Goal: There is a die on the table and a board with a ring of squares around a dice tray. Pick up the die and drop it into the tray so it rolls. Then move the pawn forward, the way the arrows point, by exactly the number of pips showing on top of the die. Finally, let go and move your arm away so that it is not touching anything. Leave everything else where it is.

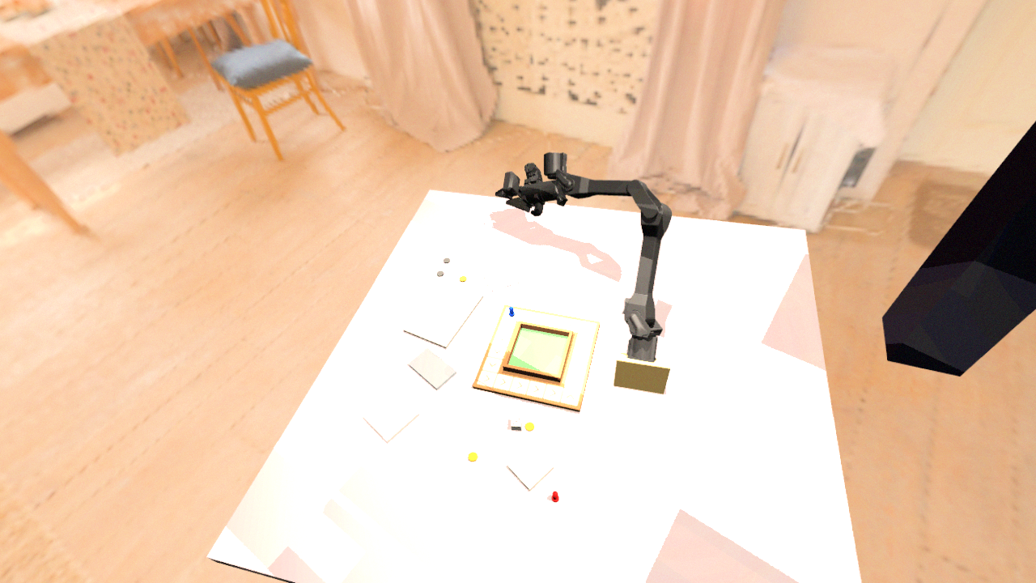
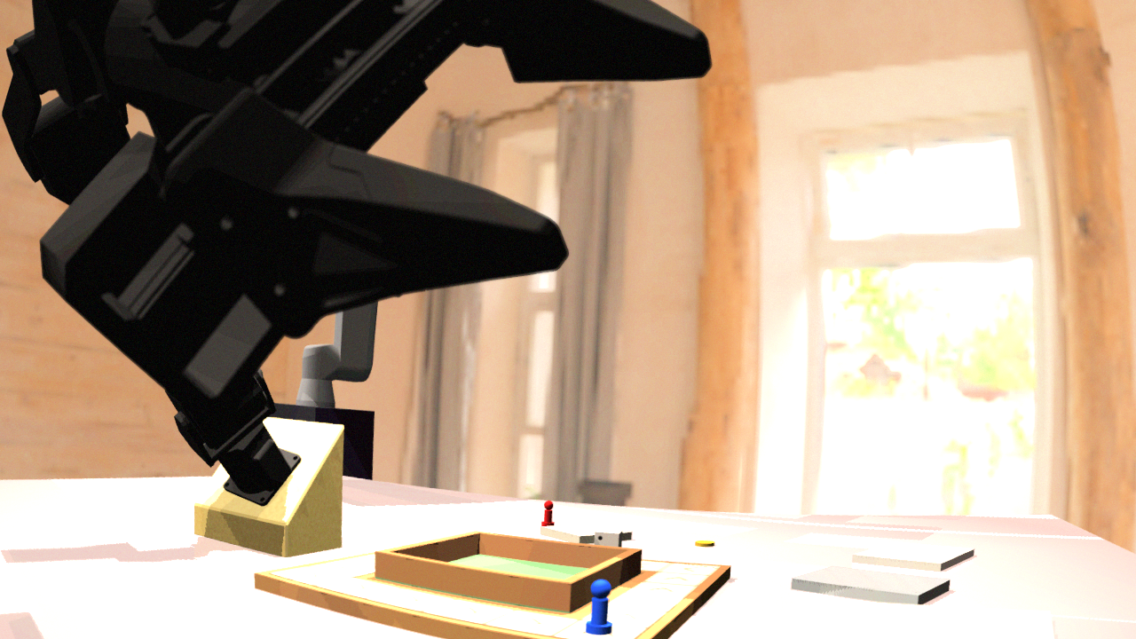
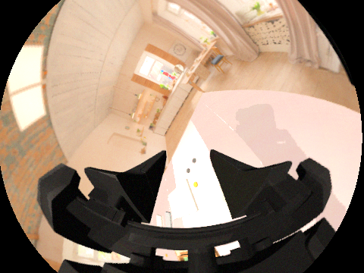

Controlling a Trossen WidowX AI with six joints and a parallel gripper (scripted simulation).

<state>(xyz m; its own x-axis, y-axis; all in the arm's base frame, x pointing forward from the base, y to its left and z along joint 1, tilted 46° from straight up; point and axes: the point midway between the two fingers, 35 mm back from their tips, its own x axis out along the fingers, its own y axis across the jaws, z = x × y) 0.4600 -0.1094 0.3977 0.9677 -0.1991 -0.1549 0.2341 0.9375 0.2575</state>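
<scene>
My gripper tip is 60 cm to the right of the white die, 26 cm past it and 18 cm above it. The rest, counted from my gripper tip: red pawn: 74 cm to the left, 40 cm behind, 18 cm below; then blue pawn: 28 cm to the left, 17 cm below, 13 cm behind; then green tray floor: 39 cm to the left, 24 cm behind, 19 cm below.
</scene>
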